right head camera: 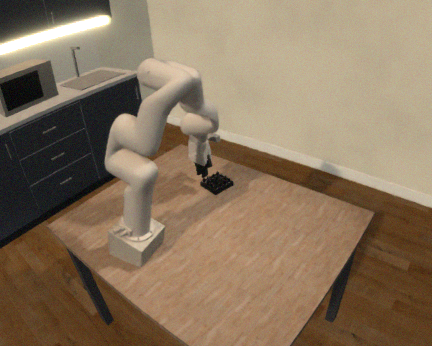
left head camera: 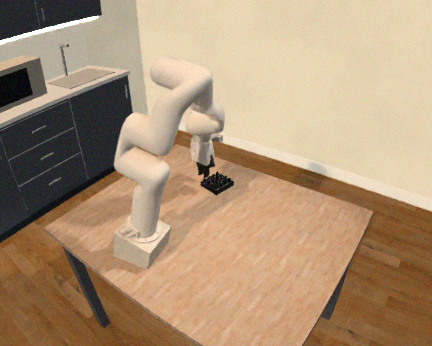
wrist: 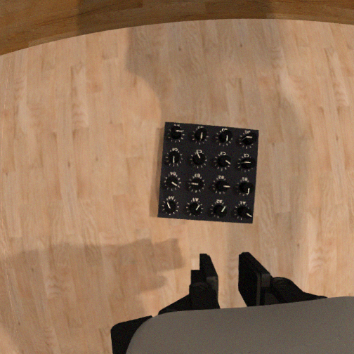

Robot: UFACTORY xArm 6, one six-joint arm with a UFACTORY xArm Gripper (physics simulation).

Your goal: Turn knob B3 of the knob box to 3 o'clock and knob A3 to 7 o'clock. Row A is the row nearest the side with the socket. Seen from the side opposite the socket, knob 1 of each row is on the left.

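Pixels of known places: gripper, fingertip midpoint: (right head camera: 202, 175) (left head camera: 204, 175); arm's base, origin of the base link: (right head camera: 136, 228) (left head camera: 143, 229).
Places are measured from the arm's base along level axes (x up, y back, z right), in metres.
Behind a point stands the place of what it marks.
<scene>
The black knob box (left head camera: 217, 190) @(x -0.095, y -0.439, z -0.043 m) (right head camera: 217, 191) @(x -0.100, y -0.441, z -0.040 m) (wrist: 209, 173) lies on the table near its far corner. In the wrist view its labels are upside down, with row A at the bottom and knob 1 at the right. Knob B3 (wrist: 196, 184) has its white line pointing left there, about 3 o'clock by the labels. Knob A3 (wrist: 194, 207) has its line pointing up and right, about 7 o'clock by the labels. The socket cannot be made out. My gripper (left head camera: 208, 169) @(x -0.019, y -0.410, z -0.091 m) (right head camera: 205, 169) @(x -0.019, y -0.410, z -0.091 m) (wrist: 223, 271) is partly open and empty, above and beside the row A side.
The wooden table (left head camera: 260, 240) @(x -0.116, y -0.316, z 0.279 m) (right head camera: 260, 240) @(x -0.116, y -0.331, z 0.292 m) (wrist: 90, 175) carries my arm's pale base block (left head camera: 132, 250) @(x -0.039, y 0.073, z 0.019 m) (right head camera: 127, 248) @(x -0.032, y 0.070, z 0.028 m) at its near left part. A counter with a sink (left head camera: 82, 77) (right head camera: 95, 78) and a microwave (left head camera: 37, 75) (right head camera: 49, 80) stands beyond the left edge. A wall rises behind.
</scene>
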